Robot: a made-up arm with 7 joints.
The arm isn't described. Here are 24 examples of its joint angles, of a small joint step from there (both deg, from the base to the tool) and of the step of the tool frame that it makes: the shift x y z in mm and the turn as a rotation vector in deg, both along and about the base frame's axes.
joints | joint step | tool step
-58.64 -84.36 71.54 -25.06 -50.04 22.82 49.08 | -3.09 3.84 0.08 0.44 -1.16 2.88 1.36 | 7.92 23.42 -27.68 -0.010 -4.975 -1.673
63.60 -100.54 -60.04 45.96 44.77 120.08 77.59 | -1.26 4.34 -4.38 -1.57 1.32 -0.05 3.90 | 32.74 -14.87 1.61 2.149 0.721 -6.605
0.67 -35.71 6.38 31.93 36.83 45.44 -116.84 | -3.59 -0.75 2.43 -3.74 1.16 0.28 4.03 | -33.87 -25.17 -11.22 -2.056 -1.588 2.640
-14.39 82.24 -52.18 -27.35 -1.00 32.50 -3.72 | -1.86 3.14 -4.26 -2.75 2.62 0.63 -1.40 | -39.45 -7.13 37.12 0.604 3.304 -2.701
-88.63 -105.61 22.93 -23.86 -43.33 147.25 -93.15 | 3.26 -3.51 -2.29 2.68 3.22 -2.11 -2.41 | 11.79 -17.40 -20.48 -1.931 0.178 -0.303
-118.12 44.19 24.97 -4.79 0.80 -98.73 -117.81 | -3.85 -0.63 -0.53 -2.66 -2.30 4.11 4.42 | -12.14 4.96 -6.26 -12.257 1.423 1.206
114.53 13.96 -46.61 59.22 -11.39 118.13 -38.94 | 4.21 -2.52 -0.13 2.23 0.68 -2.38 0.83 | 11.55 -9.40 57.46 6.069 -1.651 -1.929
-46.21 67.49 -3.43 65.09 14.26 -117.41 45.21 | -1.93 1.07 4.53 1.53 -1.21 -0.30 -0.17 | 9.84 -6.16 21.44 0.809 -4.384 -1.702
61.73 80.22 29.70 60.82 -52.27 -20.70 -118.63 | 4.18 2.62 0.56 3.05 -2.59 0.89 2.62 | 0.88 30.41 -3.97 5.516 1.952 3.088
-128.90 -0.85 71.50 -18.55 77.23 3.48 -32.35 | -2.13 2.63 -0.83 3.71 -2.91 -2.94 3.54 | 16.17 -6.42 -14.00 -6.416 -5.004 -0.023
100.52 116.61 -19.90 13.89 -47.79 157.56 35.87 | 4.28 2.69 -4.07 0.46 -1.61 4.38 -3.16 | -35.86 6.59 47.88 3.462 -3.654 4.629
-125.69 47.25 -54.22 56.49 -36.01 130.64 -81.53 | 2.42 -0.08 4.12 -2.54 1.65 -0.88 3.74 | -6.10 -71.22 -17.55 6.274 -1.879 -1.342
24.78 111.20 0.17 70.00 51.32 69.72 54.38 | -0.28 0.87 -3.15 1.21 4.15 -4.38 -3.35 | -15.64 -8.15 6.53 -7.861 -3.209 1.099
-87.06 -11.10 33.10 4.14 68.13 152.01 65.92 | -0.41 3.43 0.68 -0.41 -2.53 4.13 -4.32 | 17.73 -9.06 12.57 -1.508 -4.469 -1.623
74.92 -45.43 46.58 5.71 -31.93 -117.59 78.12 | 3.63 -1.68 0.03 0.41 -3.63 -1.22 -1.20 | -20.56 -7.93 9.19 0.124 -3.215 -0.164
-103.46 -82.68 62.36 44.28 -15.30 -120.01 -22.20 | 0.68 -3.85 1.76 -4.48 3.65 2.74 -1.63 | -13.08 26.60 34.41 6.779 3.316 -3.048
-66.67 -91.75 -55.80 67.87 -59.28 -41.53 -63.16 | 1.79 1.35 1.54 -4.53 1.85 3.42 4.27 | 5.08 -21.57 3.99 -3.726 0.635 6.968
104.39 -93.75 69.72 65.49 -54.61 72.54 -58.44 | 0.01 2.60 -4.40 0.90 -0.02 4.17 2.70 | 40.83 25.59 43.35 3.226 -1.430 -7.287
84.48 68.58 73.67 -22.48 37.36 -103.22 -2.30 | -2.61 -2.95 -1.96 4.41 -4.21 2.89 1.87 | -3.38 -27.99 17.94 -3.921 0.407 10.576
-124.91 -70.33 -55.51 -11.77 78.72 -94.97 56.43 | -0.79 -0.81 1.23 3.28 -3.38 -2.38 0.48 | -14.68 -8.76 9.81 0.965 0.370 0.854
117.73 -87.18 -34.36 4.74 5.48 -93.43 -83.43 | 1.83 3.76 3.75 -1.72 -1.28 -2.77 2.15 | -7.00 -11.97 12.94 -0.030 1.777 5.612
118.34 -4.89 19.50 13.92 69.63 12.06 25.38 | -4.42 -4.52 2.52 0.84 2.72 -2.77 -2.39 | -29.02 22.82 -20.39 1.327 -6.702 -2.783
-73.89 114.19 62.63 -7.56 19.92 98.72 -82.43 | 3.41 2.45 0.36 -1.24 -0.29 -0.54 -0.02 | -17.35 -23.25 -3.38 2.185 -1.887 -0.217
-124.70 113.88 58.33 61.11 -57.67 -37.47 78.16 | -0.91 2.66 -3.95 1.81 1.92 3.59 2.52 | -41.60 -15.15 31.20 -2.128 -2.853 -7.487
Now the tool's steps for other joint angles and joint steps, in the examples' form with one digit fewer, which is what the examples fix.
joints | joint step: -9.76 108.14 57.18 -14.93 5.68 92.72 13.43 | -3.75 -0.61 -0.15 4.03 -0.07 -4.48 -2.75
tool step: 7.2 -15.2 22.8 1.07 -4.92 1.33
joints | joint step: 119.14 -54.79 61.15 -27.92 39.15 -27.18 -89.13 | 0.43 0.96 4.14 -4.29 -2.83 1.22 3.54
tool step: -6.9 -6.6 -10.9 3.56 2.04 2.98
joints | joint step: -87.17 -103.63 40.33 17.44 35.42 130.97 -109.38 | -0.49 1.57 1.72 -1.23 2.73 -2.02 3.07
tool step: -3.5 24.3 -2.1 -0.36 0.13 -3.21
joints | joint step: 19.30 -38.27 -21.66 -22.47 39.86 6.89 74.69 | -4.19 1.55 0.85 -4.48 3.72 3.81 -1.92
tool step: -7.1 -42.1 -4.6 -3.74 3.65 1.65
